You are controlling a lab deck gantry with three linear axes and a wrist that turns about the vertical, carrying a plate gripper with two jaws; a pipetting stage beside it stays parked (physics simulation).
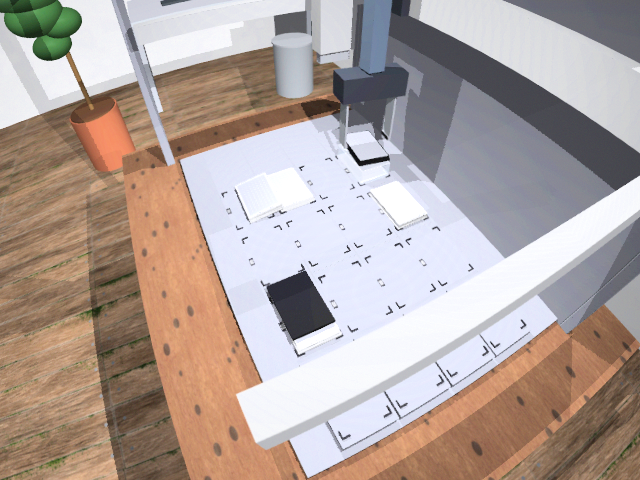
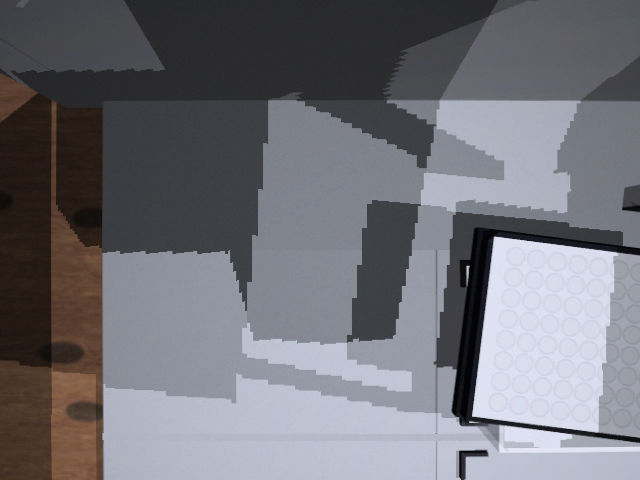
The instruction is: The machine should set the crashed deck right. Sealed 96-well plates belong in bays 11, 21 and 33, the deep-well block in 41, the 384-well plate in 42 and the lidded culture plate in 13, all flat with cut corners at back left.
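Frame: origin at the robot's base, x ahead, y left, z up, level; centimetres.
Where they show: gripper, fingertip midpoint: [image 1: 364,140]; robot's base, link origin: [image 1: 223,194].
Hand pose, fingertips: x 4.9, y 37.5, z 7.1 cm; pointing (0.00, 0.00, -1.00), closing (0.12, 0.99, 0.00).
Things, the pixels of their top centre, and the offset from my fingertips. "spot": a spot on its surface instead. Level surfaces: height alone.
- stack, top centre: [image 2: 623,345] [image 1: 364,144] dz -1.3, dx -0.1, dy +0.1 cm
- black-rimmed plate with round wells, surface spot: [image 2: 547,330] spot: dz -1.5, dx -3.3, dy +0.7 cm
- ribbed white plate, top centre: [image 1: 257,191] dz -4.3, dx +1.4, dy -30.1 cm
- black slab, top centre: [image 1: 299,301] dz -4.8, dx +32.0, dy -33.2 cm
- white deck, surface height: dz -7.1 cm
- wooden table, surface height: dz -8.1 cm
A stack [image 1: 367,149] stands at the deck's back right: a black-rimmed plate with round wells [image 1: 367,146] [image 2: 547,330] on a white, clear-edged piece [image 1: 376,173] [image 2: 532,444]. The upper plate is turned slightly. My gripper [image 1: 363,144] is open, its jaws apart around the far end of the stack. A white plate [image 1: 399,203] lies at the right. At the back left, a ribbed white plate [image 1: 256,195] overlaps a smooth white one [image 1: 292,187]. A black slab [image 1: 302,304] lies over a white plate [image 1: 319,338] at the left. Bay numbers and cut corners are unreadable.
The white deck [image 1: 320,248] has black corner brackets and lies on a wooden table [image 1: 160,289]. A thick white beam [image 1: 439,330] crosses the front. A grey wall panel [image 1: 480,170] stands along the right. A grey bin [image 1: 293,67] and a potted plant [image 1: 103,136] stand behind.
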